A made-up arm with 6 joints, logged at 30 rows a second.
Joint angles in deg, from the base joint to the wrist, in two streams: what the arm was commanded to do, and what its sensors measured. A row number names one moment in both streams.
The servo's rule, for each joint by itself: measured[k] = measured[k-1] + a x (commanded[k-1-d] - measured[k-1]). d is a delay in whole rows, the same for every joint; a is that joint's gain. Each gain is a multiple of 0.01, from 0.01 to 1. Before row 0 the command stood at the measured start. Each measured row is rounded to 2 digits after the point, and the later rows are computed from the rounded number. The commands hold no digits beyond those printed.
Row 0, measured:
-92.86, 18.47, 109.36, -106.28, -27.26, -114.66
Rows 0 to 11, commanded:
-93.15, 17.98, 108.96, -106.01, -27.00, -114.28
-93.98, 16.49, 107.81, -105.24, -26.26, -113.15
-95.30, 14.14, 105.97, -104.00, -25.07, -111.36
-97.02, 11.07, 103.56, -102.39, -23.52, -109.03
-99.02, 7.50, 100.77, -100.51, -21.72, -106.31
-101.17, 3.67, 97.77, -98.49, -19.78, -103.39
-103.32, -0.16, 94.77, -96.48, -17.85, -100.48
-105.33, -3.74, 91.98, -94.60, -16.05, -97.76
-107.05, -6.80, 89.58, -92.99, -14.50, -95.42
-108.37, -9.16, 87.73, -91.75, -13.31, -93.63
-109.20, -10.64, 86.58, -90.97, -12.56, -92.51
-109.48, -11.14, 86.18, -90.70, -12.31, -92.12
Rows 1 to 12, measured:
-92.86, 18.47, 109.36, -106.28, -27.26, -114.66
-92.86, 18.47, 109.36, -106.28, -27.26, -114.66
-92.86, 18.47, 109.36, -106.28, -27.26, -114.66
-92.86, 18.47, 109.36, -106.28, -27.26, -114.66
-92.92, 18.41, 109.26, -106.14, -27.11, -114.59
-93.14, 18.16, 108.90, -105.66, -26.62, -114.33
-93.59, 17.64, 108.17, -104.78, -25.72, -113.80
-94.31, 16.79, 107.02, -103.51, -24.44, -112.94
-95.30, 15.58, 105.46, -101.92, -22.86, -111.75
-96.53, 14.03, 103.54, -100.10, -21.07, -110.25
-97.96, 12.19, 101.35, -98.18, -19.20, -108.49
-99.51, 10.12, 99.01, -96.28, -17.37, -106.56
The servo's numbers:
d 4
a 0.21 0.13 0.25 0.53 0.58 0.18

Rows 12 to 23, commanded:
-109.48, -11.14, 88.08, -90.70, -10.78, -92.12
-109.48, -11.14, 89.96, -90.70, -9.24, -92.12
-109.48, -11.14, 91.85, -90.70, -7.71, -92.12
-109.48, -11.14, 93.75, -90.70, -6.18, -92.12
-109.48, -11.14, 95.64, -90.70, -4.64, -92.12
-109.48, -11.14, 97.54, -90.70, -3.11, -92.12
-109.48, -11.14, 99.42, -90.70, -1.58, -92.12
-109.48, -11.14, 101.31, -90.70, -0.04, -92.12
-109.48, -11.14, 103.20, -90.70, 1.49, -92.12
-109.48, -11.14, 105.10, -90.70, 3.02, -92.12
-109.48, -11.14, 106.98, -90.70, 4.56, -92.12
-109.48, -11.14, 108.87, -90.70, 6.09, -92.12
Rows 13 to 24, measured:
-101.09, 7.92, 96.65, -94.54, -15.71, -104.55
-102.62, 5.70, 94.42, -93.06, -14.32, -102.58
-104.00, 3.58, 92.46, -91.95, -13.30, -100.77
-105.15, 1.67, 90.89, -91.29, -12.73, -99.21
-106.06, 0.00, 90.19, -90.98, -11.60, -97.93
-106.78, -1.45, 90.13, -90.83, -10.23, -96.88
-107.35, -2.71, 90.56, -90.76, -8.77, -96.02
-107.80, -3.81, 91.36, -90.73, -7.27, -95.32
-108.15, -4.76, 92.43, -90.71, -5.74, -94.74
-108.43, -5.59, 93.71, -90.70, -4.21, -94.27
-108.65, -6.31, 95.14, -90.70, -2.68, -93.88
-108.82, -6.94, 96.68, -90.70, -1.15, -93.56

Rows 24 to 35, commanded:
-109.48, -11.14, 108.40, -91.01, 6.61, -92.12
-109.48, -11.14, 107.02, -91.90, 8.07, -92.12
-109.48, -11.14, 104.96, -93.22, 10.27, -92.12
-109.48, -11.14, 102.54, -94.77, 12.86, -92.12
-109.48, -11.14, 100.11, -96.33, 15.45, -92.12
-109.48, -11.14, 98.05, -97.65, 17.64, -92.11
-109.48, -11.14, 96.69, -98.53, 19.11, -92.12
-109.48, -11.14, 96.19, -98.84, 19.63, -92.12
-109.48, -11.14, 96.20, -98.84, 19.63, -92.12
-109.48, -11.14, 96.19, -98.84, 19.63, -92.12
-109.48, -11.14, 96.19, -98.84, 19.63, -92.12
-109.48, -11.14, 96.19, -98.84, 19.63, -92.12
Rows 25 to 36, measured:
-108.96, -7.49, 98.31, -90.70, 0.38, -93.30
-109.07, -7.96, 100.01, -90.70, 1.91, -93.09
-109.16, -8.37, 101.75, -90.70, 3.45, -92.92
-109.23, -8.73, 103.53, -90.70, 4.98, -92.78
-109.28, -9.04, 104.75, -90.86, 5.93, -92.66
-109.32, -9.31, 105.32, -91.41, 7.17, -92.56
-109.35, -9.55, 105.23, -92.37, 8.97, -92.48
-109.38, -9.76, 104.56, -93.64, 11.23, -92.42
-109.40, -9.94, 103.45, -95.07, 13.68, -92.37
-109.42, -10.10, 102.10, -96.44, 15.98, -92.32
-109.43, -10.24, 100.75, -97.55, 17.80, -92.28
-109.44, -10.36, 99.61, -98.23, 18.86, -92.25

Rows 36 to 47, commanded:
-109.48, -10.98, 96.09, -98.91, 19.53, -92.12
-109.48, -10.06, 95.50, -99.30, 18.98, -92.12
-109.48, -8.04, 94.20, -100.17, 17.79, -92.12
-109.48, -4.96, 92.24, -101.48, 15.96, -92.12
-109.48, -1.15, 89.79, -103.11, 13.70, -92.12
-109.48, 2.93, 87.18, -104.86, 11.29, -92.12
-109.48, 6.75, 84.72, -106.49, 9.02, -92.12
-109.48, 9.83, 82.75, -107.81, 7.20, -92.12
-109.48, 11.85, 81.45, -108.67, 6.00, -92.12
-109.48, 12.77, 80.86, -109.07, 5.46, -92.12
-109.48, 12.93, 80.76, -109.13, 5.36, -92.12
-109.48, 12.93, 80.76, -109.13, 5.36, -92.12
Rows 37 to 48, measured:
-109.45, -10.46, 98.76, -98.55, 19.31, -92.23
-109.46, -10.55, 98.12, -98.70, 19.50, -92.21
-109.46, -10.63, 97.64, -98.77, 19.58, -92.19
-109.46, -10.70, 97.28, -98.81, 19.61, -92.18
-109.46, -10.74, 96.98, -98.86, 19.56, -92.17
-109.46, -10.65, 96.61, -99.09, 19.22, -92.16
-109.46, -10.31, 96.01, -99.66, 18.39, -92.15
-109.46, -9.61, 95.07, -100.62, 16.98, -92.14
-109.46, -8.51, 93.75, -101.94, 15.08, -92.14
-109.46, -7.02, 92.11, -103.49, 12.88, -92.14
-109.46, -5.23, 90.26, -105.08, 10.64, -92.14
-109.46, -3.27, 88.38, -106.53, 8.64, -92.14

